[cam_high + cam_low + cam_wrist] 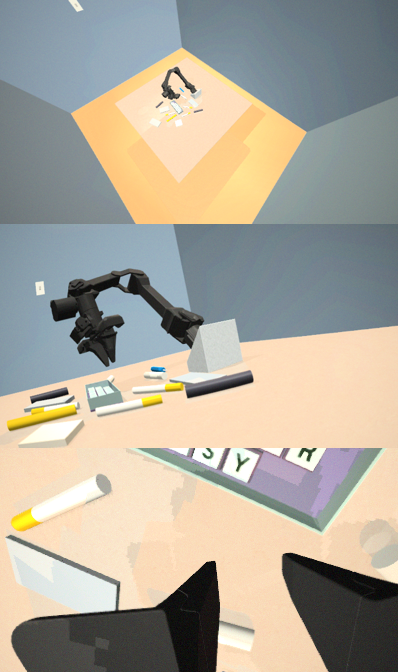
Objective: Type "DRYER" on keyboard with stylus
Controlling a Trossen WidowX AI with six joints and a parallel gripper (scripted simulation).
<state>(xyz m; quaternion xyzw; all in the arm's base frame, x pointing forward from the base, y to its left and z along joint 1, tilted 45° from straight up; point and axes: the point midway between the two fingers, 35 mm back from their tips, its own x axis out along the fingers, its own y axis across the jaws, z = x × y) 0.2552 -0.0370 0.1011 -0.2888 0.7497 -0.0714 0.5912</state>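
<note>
Now: gripper tip 180 mm past the blue stylus, 60 mm to the left of it and 60 mm above it. Also, from my gripper tip: grey pad (140 mm behind, 180 mm to the left, 60 mm below); grey stylus tip (170 mm behind, 30 mm to the right, 60 mm below); yellow cylinder (200 mm ahead, 140 mm to the left, 60 mm below).
</note>
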